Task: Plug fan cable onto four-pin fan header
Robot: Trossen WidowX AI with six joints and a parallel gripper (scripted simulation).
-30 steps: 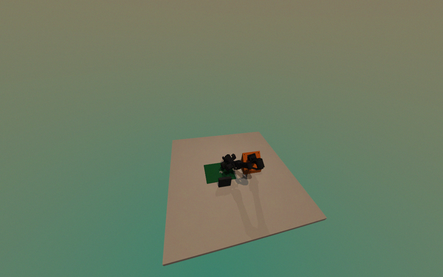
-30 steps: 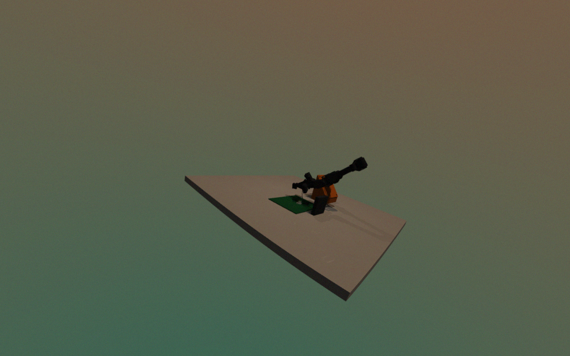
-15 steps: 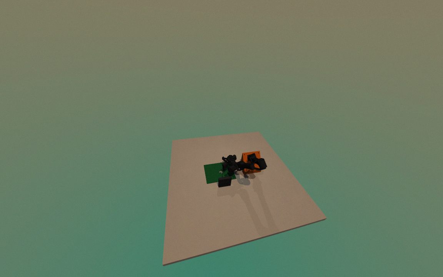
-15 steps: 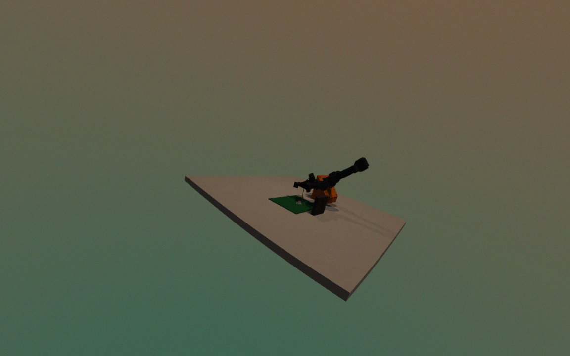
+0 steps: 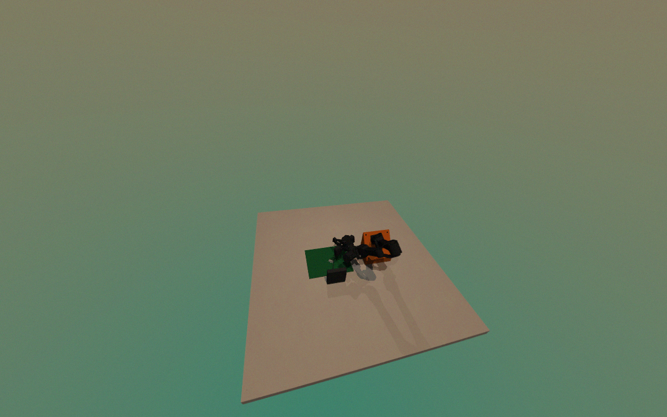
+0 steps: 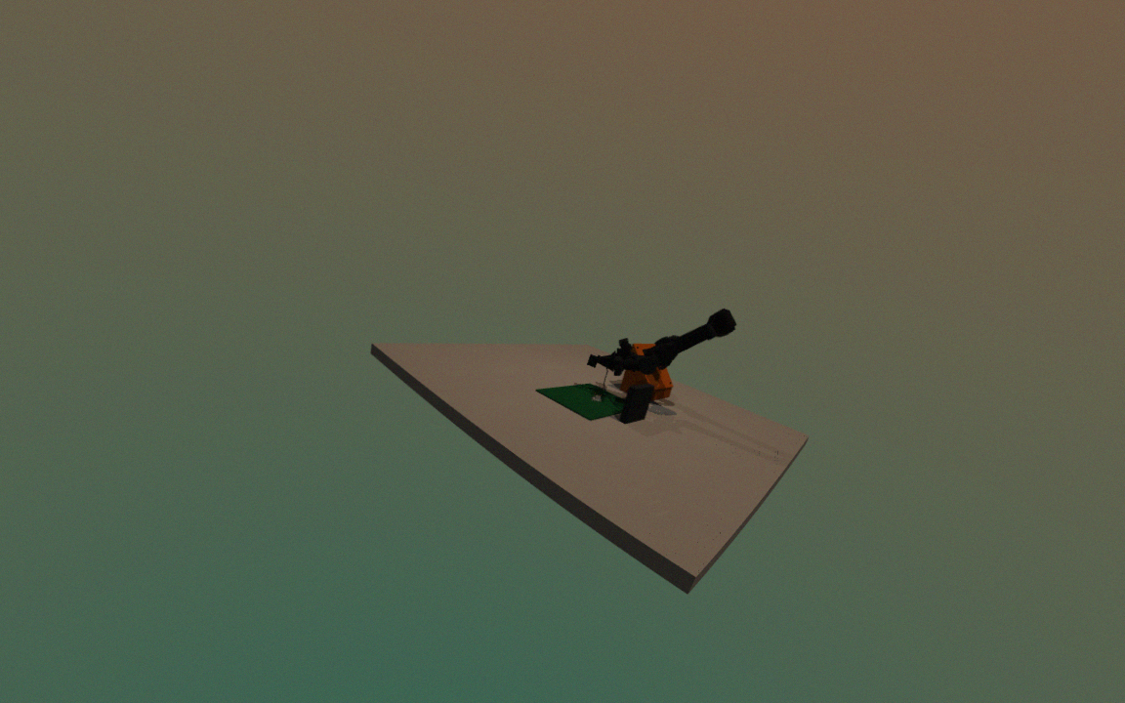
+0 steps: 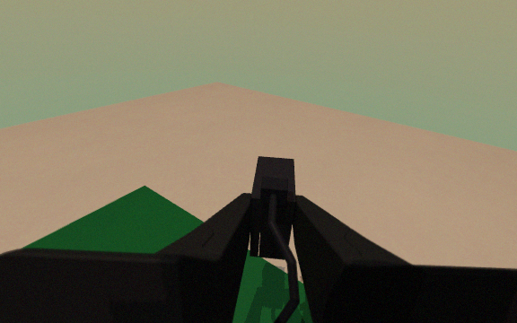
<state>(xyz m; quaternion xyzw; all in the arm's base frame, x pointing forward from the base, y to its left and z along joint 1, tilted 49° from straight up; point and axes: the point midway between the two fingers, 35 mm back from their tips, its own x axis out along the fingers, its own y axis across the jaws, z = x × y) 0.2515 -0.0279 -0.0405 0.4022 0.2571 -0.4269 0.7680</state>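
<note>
Now: gripper tip 13 cm above the white four-pin fan header, 8 cm to the right of it and 5 cm short of it. Also, from my gripper tip: green board 14 cm below, 7 cm ahead, 6 cm to the left; then black fan 23 cm to the left, 7 cm below, 6 cm ahead; then black fan plug 1 cm to the right, 1 cm below.
</note>
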